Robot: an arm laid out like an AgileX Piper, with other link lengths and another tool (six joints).
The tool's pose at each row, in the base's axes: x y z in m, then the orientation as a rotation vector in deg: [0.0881, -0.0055, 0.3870, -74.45, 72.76, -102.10]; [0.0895, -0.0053, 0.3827, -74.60, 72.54, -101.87]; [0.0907, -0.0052, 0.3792, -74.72, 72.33, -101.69]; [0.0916, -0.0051, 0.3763, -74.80, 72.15, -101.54]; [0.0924, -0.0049, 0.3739, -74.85, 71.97, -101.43]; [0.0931, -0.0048, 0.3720, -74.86, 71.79, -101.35]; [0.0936, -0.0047, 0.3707, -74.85, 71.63, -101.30]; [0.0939, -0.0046, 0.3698, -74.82, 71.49, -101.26]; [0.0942, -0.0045, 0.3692, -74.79, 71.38, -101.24]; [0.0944, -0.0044, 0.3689, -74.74, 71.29, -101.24]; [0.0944, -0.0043, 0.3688, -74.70, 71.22, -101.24]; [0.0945, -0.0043, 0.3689, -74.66, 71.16, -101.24]
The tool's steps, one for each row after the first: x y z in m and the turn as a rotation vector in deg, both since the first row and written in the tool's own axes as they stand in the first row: [-0.0023, 0.0038, 0.0009, 0.07, -0.28, 0.02]; [-0.0041, 0.0069, 0.0018, 0.15, -0.52, 0.03]; [-0.0056, 0.0095, 0.0024, 0.23, -0.72, 0.06]; [-0.0069, 0.0116, 0.0029, 0.33, -0.88, 0.07]; [-0.0079, 0.0133, 0.0034, 0.45, -1.01, 0.10]; [-0.0087, 0.0144, 0.0037, 0.56, -1.10, 0.12]; [-0.0092, 0.0152, 0.0039, 0.67, -1.18, 0.15]; [-0.0096, 0.0157, 0.0041, 0.75, -1.23, 0.17]; [-0.0099, 0.0159, 0.0043, 0.84, -1.25, 0.19]; [-0.0100, 0.0159, 0.0042, 0.90, -1.27, 0.21]; [-0.0100, 0.0158, 0.0043, 0.96, -1.28, 0.23]
